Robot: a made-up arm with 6 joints.
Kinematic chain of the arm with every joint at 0, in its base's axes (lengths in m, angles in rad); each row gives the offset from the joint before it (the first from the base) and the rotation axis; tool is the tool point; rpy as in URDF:
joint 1: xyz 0 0 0.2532 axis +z
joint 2: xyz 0 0 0 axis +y
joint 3: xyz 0.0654 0 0.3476 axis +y
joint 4: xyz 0.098 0 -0.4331 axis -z
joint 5: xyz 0 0 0 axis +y
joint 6: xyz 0.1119 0 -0.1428 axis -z
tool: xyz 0 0 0 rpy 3.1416 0 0
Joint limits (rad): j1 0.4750..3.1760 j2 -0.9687..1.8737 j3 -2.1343..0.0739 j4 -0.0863..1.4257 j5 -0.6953..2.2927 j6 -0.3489..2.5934
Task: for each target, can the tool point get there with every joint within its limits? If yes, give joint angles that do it. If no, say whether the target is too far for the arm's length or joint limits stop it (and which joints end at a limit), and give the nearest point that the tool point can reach.
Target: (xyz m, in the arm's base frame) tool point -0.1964 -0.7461 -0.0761
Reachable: no: joint limits stop it (at a limit: joint 2) | nearest point -0.0780 -0.2961 -0.0060 | short by 0.471 m
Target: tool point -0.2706 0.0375 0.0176
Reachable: yes | joints 2.9107 0.0010 -0.1998 1.1626 0.8180 0.8424
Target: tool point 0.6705 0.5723 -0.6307
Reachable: no: too far | nearest point 0.5071 0.4328 -0.4153 | short by 0.304 m
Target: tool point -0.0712 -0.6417 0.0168
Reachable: no: joint limits stop it (at a limit: joint 2) | nearest point -0.0344 -0.3096 0.0413 | short by 0.335 m
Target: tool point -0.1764 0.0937 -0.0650
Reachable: yes | joints 2.3140 0.7876 -0.6706 0.4405 1.6994 0.4924
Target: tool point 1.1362 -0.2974 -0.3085
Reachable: no: too far | nearest point 0.6941 0.1646 -0.1916 | short by 0.650 m
